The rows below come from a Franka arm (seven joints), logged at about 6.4 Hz.
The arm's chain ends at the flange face. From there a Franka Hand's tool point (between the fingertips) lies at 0.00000 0.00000 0.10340 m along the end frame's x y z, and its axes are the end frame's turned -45 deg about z.
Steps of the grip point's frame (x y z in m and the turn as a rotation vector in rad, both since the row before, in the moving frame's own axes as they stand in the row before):
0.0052, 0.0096, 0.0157, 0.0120, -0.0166, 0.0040
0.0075, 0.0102, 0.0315, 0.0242, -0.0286, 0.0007
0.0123, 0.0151, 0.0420, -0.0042, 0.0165, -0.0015
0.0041, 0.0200, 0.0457, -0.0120, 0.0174, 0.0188
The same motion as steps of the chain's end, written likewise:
0.0126, 0.0028, 0.0157, -0.0033, -0.0202, 0.0040
0.0164, 0.0016, 0.0316, -0.0031, -0.0373, 0.0007
0.0179, 0.0029, 0.0420, 0.0087, 0.0146, -0.0015
0.0149, 0.0116, 0.0457, 0.0038, 0.0208, 0.0188

